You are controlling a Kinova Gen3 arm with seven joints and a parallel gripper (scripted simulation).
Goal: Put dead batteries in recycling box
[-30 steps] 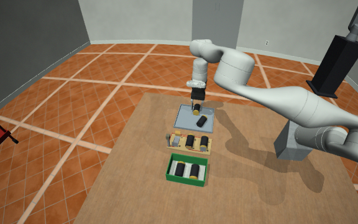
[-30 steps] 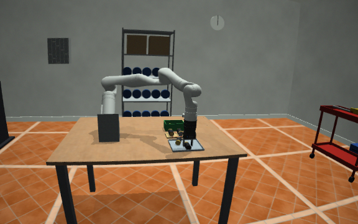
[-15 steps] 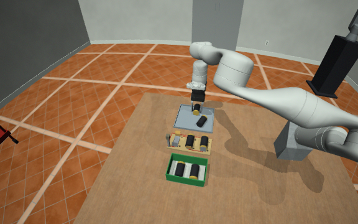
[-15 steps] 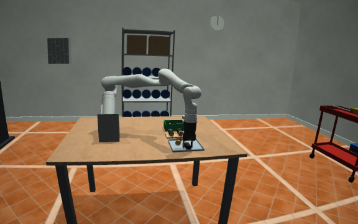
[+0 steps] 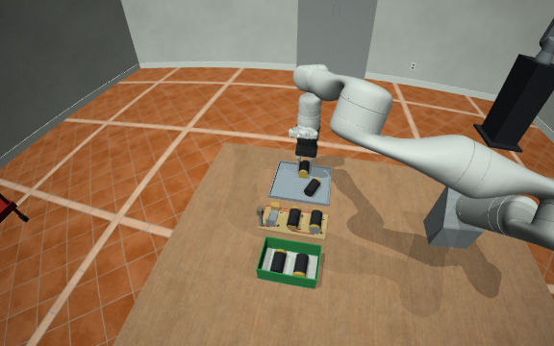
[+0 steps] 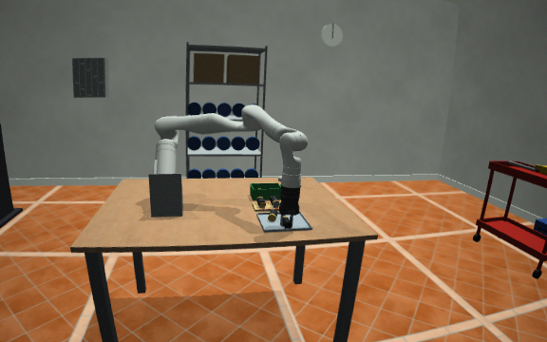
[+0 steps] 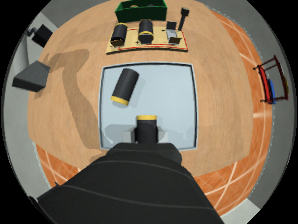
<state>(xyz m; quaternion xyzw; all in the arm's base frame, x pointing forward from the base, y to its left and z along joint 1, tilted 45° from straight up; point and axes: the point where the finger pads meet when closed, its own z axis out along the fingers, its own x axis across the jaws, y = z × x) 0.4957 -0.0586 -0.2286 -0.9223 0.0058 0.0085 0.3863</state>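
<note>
My hand is 50 mm to the right of the grey tray and 20 mm above it. The rest, counted from my hand: green recycling box 10 mm behind, 370 mm to the left, 10 mm below.
</note>
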